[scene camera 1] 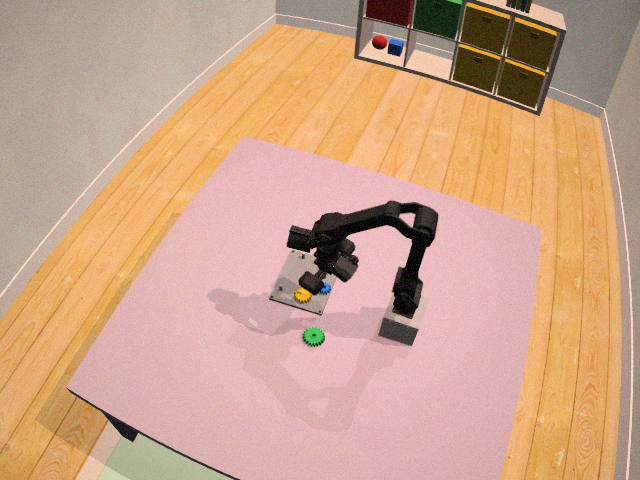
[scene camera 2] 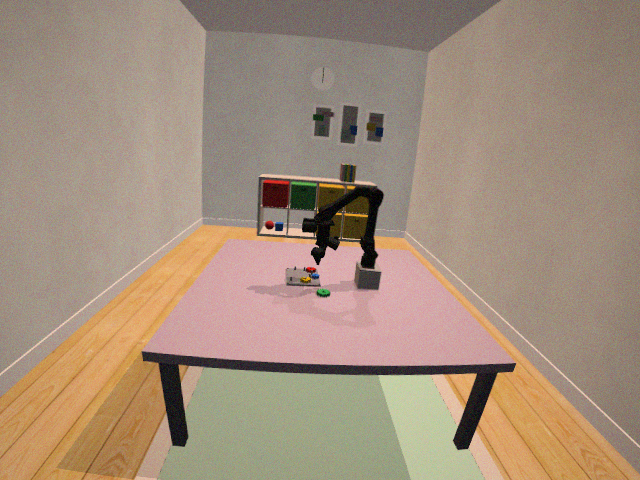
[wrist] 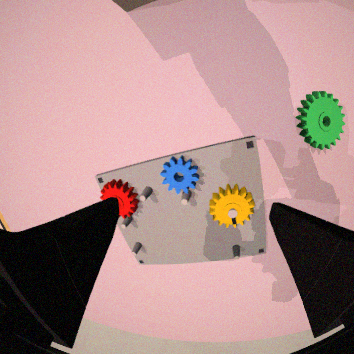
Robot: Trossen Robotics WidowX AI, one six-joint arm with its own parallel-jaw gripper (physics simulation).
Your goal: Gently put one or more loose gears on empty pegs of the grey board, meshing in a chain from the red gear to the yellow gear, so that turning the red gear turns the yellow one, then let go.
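Places are measured from the arm's base along level axes (x ahead, y left, z up), in metres.
Where they show: gripper, fingertip midpoint: (scene camera 1: 327,277) (scene camera 2: 320,260) (wrist: 198,208); arm's base at its link origin: (scene camera 1: 405,306) (scene camera 2: 367,265).
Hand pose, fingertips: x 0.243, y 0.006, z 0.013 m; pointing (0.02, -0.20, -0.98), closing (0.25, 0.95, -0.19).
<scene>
Each offset is from my fingertips to the centre of the thing. Level surfaces: height alone.
My gripper (scene camera 1: 329,285) (scene camera 2: 324,256) (wrist: 198,208) is wide open and empty above the grey board @[0.044 m right, 0.082 m ahead, 0.103 m down] (scene camera 1: 292,272) (scene camera 2: 297,276) (wrist: 185,235). A blue gear @[0.033 m right, 0.016 m ahead, 0.102 m down] (scene camera 1: 325,287) (scene camera 2: 314,276) (wrist: 180,175) lies on the board between red and yellow, with gaps to both. Its hole looks dark and no peg top shows in it; a bare peg @[0.031 m right, 0.044 m ahead, 0.100 m down] (wrist: 185,198) stands at its edge. The red gear @[0.122 m right, 0.041 m ahead, 0.102 m down] (scene camera 2: 310,269) (wrist: 119,197) is partly behind a finger in the wrist view. The yellow gear @[0.020 m left, 0.064 m ahead, 0.102 m down] (scene camera 1: 302,295) (scene camera 2: 305,279) (wrist: 231,205) sits on its peg. The green gear @[0.139 m left, 0.023 m back, 0.110 m down] (scene camera 1: 313,336) (scene camera 2: 323,292) (wrist: 321,120) lies on the table.
Other bare pegs @[0.079 m right, 0.035 m ahead, 0.100 m down] (wrist: 146,193) @[0.122 m right, 0.075 m ahead, 0.100 m down] (wrist: 127,221) @[0.124 m right, 0.126 m ahead, 0.100 m down] (wrist: 137,247) @[0.023 m left, 0.138 m ahead, 0.100 m down] (wrist: 236,250) stand on the board. The arm's base block (scene camera 1: 401,326) (scene camera 2: 367,276) is on the pink table @[0.118 m down] (scene camera 1: 206,361) (scene camera 2: 258,330), to the right of the board. A shelf unit (scene camera 1: 553,85) (scene camera 2: 259,206) stands by the far wall.
</scene>
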